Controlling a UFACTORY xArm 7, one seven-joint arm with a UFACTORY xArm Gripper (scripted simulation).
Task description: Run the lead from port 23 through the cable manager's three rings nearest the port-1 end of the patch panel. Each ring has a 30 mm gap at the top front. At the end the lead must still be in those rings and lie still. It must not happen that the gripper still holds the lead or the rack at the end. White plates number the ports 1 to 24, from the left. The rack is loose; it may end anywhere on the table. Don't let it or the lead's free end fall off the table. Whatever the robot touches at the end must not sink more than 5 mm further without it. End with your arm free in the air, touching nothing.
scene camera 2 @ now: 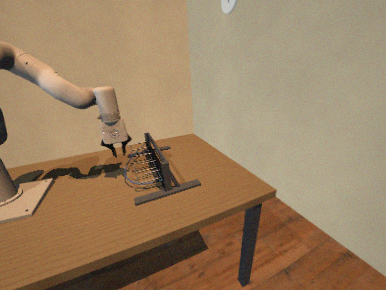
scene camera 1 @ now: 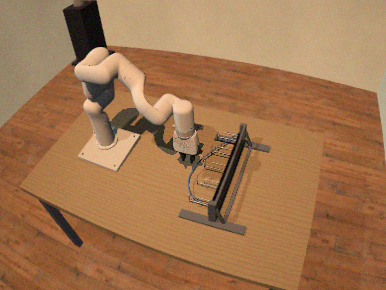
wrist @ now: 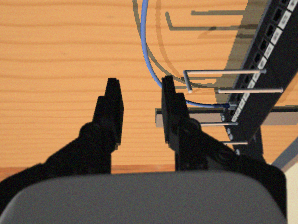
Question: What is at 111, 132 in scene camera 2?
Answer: My gripper.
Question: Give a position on a dark rack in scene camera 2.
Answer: At 163, 170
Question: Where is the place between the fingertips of my gripper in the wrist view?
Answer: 141, 92
